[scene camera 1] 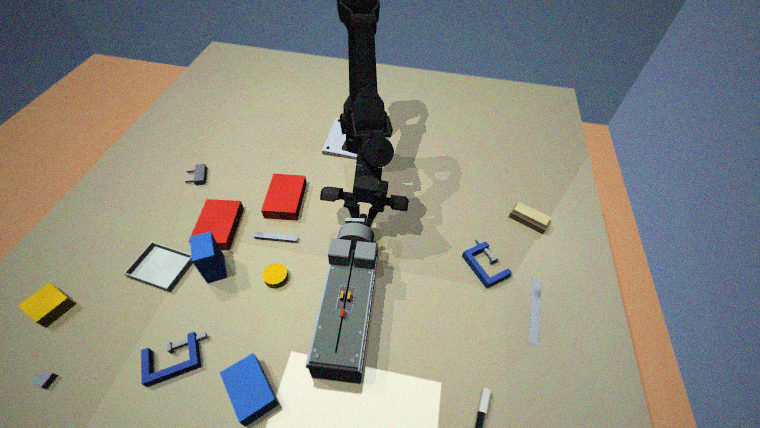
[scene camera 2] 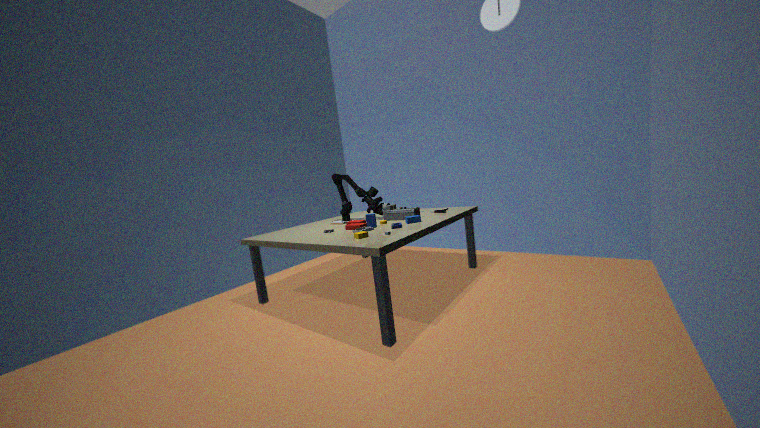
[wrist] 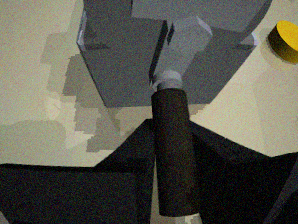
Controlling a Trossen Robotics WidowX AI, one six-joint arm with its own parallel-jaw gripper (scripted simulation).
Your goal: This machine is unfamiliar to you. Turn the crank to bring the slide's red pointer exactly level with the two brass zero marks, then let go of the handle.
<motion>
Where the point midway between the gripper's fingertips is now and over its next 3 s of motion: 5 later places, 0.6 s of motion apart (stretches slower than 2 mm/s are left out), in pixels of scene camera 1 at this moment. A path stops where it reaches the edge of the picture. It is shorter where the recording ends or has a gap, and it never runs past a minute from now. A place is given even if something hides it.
My gripper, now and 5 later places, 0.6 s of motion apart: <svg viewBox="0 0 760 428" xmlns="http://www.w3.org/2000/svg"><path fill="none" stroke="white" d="M360 237L364 237L367 236L370 234L372 231L371 228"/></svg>
</motion>
